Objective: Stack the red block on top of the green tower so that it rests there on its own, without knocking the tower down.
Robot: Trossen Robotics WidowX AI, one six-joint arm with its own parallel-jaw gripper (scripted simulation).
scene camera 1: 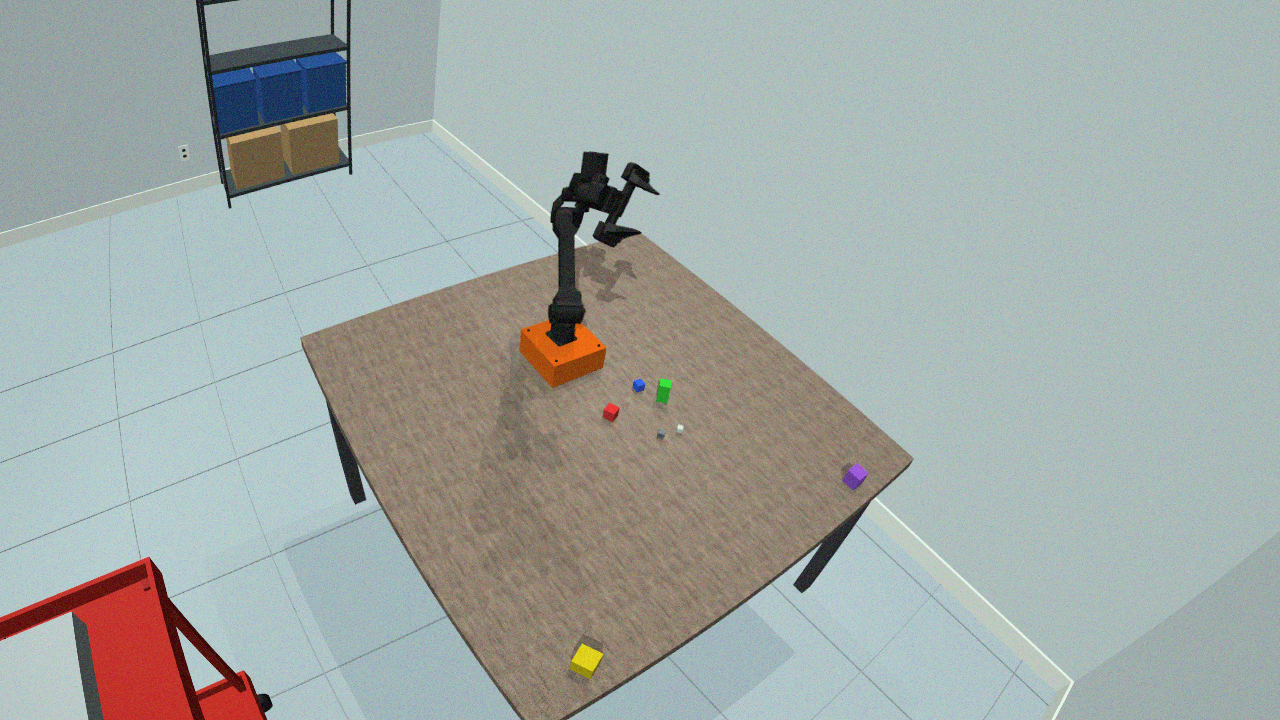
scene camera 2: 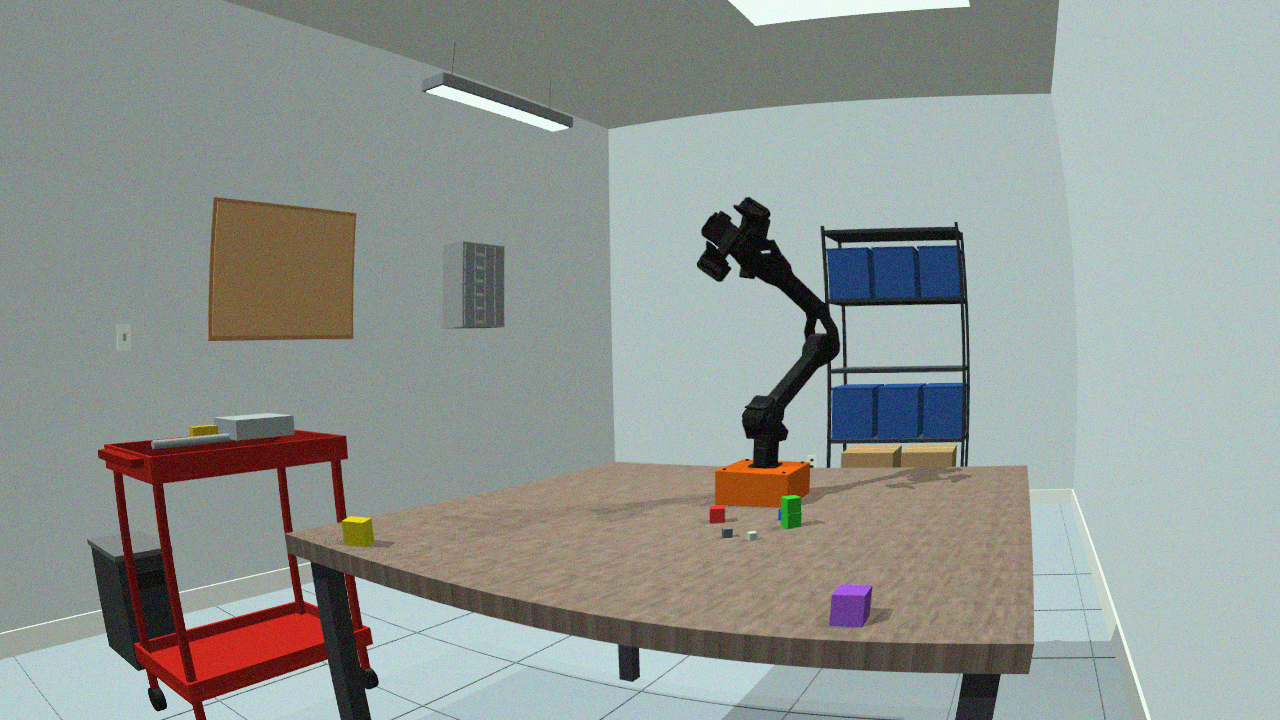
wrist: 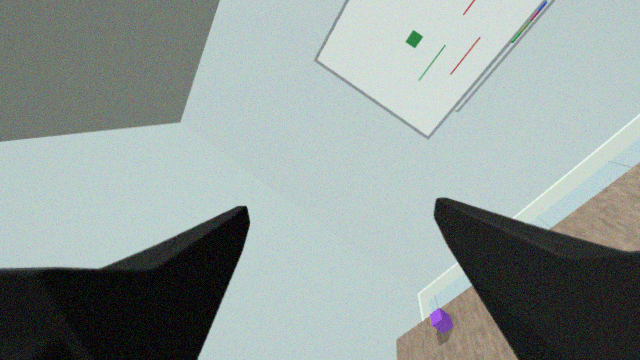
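Observation:
Present in the scene: a purple block and a yellow block. My gripper, visible in scene camera 1 as well as in the wrist view, is open and holds nothing.

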